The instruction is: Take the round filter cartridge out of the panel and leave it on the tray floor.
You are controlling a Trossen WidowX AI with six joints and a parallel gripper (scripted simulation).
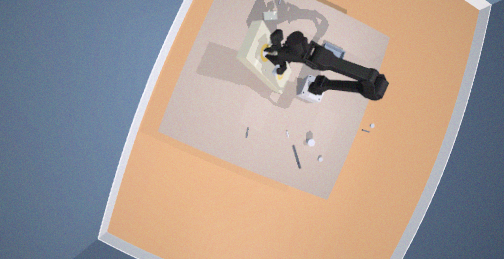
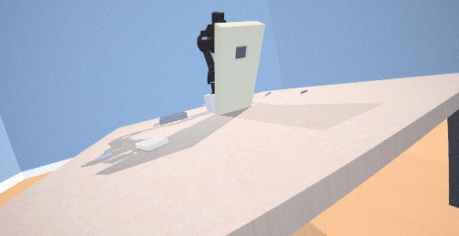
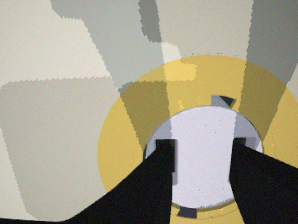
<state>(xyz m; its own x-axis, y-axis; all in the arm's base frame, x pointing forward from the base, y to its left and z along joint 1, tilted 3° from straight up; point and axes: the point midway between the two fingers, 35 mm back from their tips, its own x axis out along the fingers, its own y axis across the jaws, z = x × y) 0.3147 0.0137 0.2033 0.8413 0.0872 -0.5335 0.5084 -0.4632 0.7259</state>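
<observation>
The white round filter cartridge lies 10 mm below my gripper tip and 10 mm ahead of it. The rest, counted from my gripper tip: white block 380 mm to the right, 260 mm below, 110 mm ahead; grey tray 390 mm behind, 310 mm to the right, 260 mm below.
</observation>
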